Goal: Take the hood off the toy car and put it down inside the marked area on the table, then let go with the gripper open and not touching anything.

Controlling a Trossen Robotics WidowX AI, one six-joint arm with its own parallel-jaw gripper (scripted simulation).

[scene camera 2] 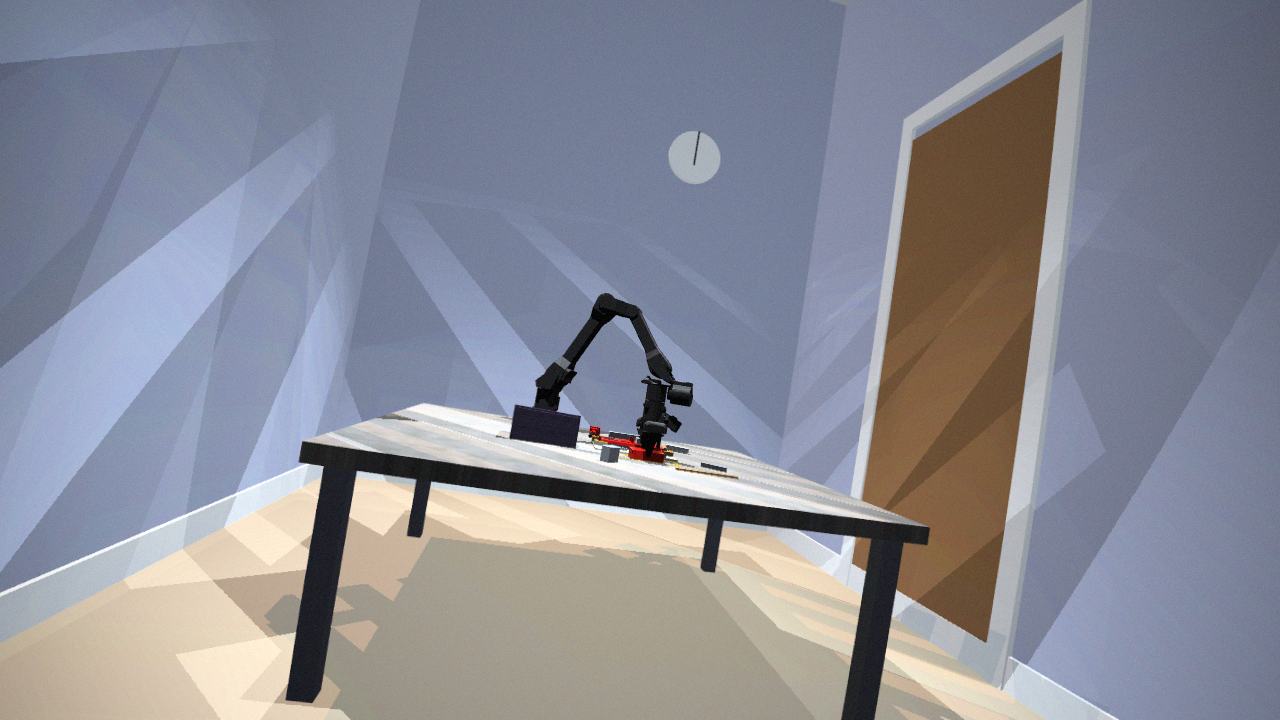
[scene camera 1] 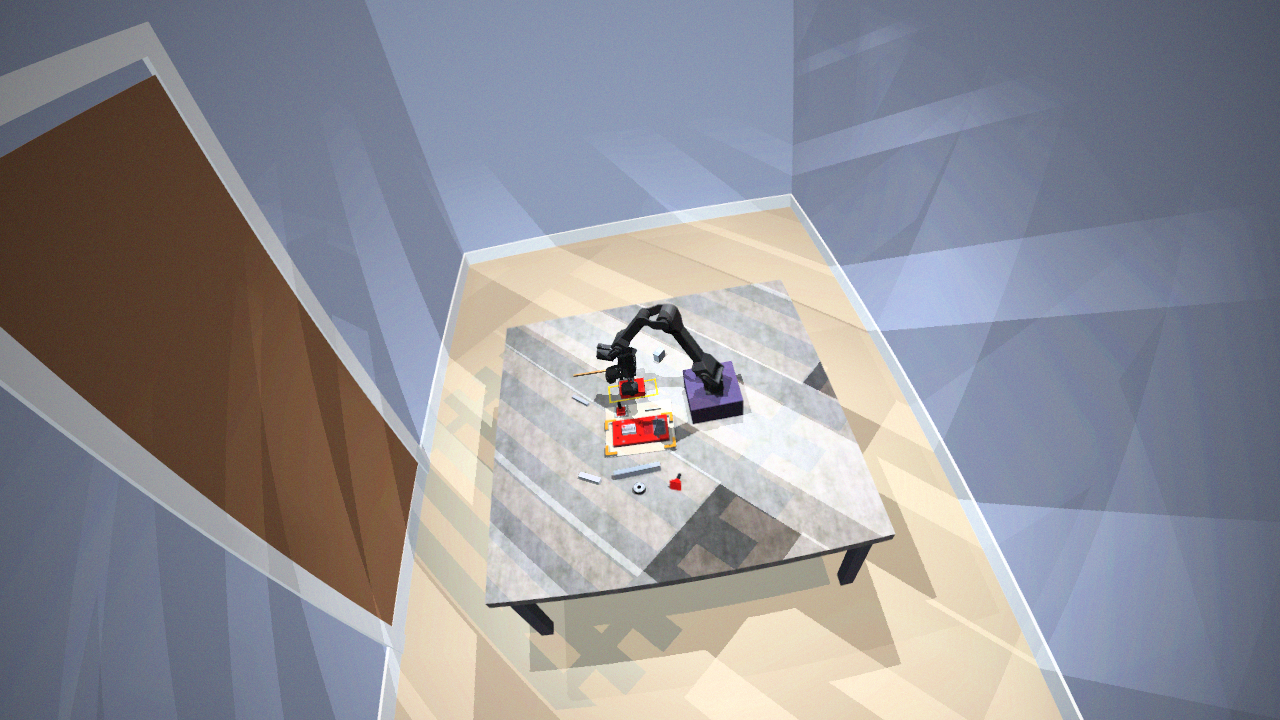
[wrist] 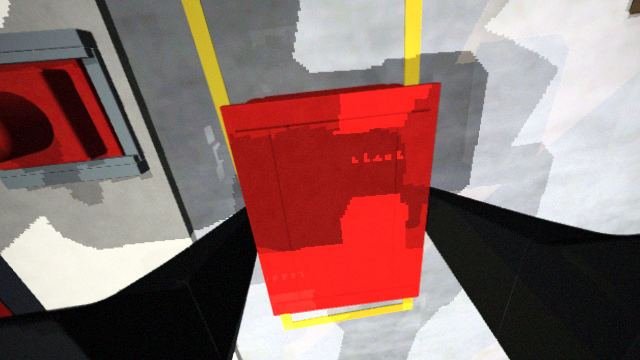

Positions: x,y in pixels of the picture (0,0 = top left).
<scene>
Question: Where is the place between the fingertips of my gripper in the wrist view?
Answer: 336,204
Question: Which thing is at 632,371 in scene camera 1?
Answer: My gripper.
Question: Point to a red hood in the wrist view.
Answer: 336,182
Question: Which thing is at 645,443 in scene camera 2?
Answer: My gripper.
</scene>
